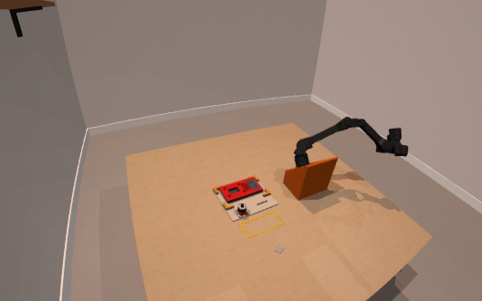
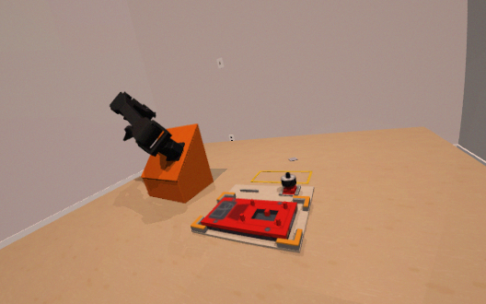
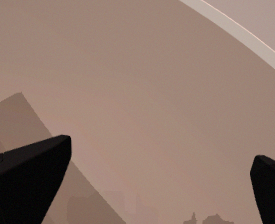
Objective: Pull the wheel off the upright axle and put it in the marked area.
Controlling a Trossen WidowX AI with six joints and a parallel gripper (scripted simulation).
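Now: gripper tip 93 cm short of the wheel, 11 cm to the left of it and 16 cm above it.
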